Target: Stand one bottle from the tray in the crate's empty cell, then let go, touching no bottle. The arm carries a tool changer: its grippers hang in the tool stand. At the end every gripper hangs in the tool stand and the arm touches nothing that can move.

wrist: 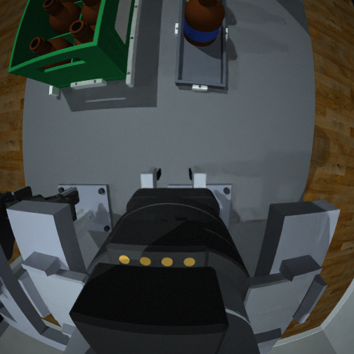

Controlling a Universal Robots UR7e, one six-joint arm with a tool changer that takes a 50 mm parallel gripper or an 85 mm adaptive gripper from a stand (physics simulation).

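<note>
My gripper [174, 174] is the one with two light grey fingers and dark pads; the fingers stand apart, with no bottle between them. It is between the grey brackets of the tool stand [303, 240]. A brown bottle [203, 22] with a blue label stands in the grey tray [201, 84], beyond the fingertips; its top is cut off by the view's edge. The green crate [111, 62] is at the upper left and holds several brown bottles [50, 47]. The crate's empty cell does not show clearly.
Another, black gripper [42, 197] hangs at the left side of the stand. Bolted base plates [95, 202] lie on the grey table [175, 130] near the fingers. White clips edge the crate and the tray. Wooden floor [332, 150] lies beyond the table.
</note>
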